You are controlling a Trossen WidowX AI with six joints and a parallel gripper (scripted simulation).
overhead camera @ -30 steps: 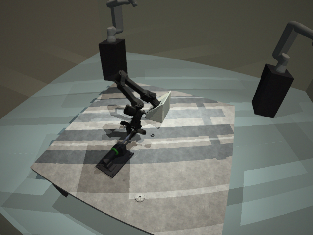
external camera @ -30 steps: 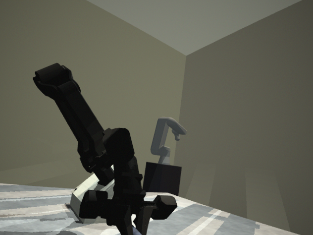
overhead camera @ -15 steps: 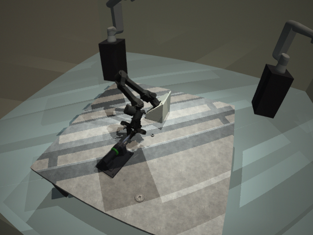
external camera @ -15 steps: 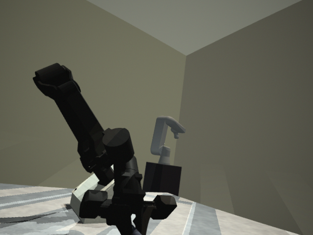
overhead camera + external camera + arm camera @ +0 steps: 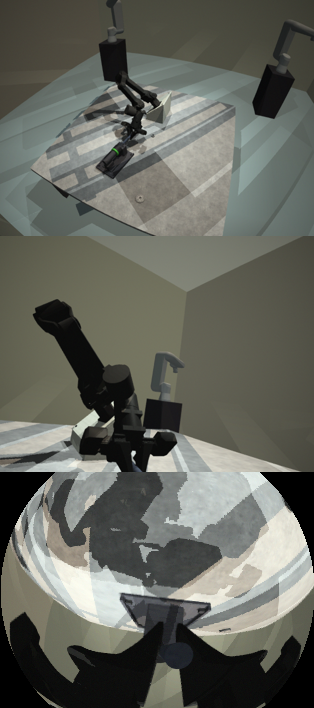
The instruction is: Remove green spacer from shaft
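My gripper tip is now 60 mm short of the blue-grey shaft, 10 mm to the left of it and 20 mm below it. Round my gripper tip: green spacer 140 mm ahead, 30 mm to the right, 20 mm above.
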